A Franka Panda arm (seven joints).
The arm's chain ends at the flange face. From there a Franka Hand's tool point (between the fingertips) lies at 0.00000 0.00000 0.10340 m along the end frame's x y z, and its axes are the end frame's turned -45 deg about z.
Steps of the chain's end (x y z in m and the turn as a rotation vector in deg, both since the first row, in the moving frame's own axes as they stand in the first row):
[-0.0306 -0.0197 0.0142 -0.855 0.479 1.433]
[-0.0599 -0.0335 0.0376 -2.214 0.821 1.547]
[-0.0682 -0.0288 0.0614 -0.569 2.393 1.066]
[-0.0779 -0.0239 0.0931 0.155 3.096 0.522]
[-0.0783 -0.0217 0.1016 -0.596 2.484 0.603]
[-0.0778 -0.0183 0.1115 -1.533 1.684 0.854]
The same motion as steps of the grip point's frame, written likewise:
[-0.0082 -0.0339 0.0142 -0.943 -0.266 1.433]
[-0.0205 -0.0622 0.0375 -2.146 -0.985 1.547]
[-0.0256 -0.0648 0.0613 -2.094 1.290 1.066]
[-0.0341 -0.0682 0.0929 -2.080 2.299 0.522]
[-0.0376 -0.0668 0.1015 -2.178 1.335 0.603]
[-0.0419 -0.0638 0.1114 -2.275 0.107 0.854]

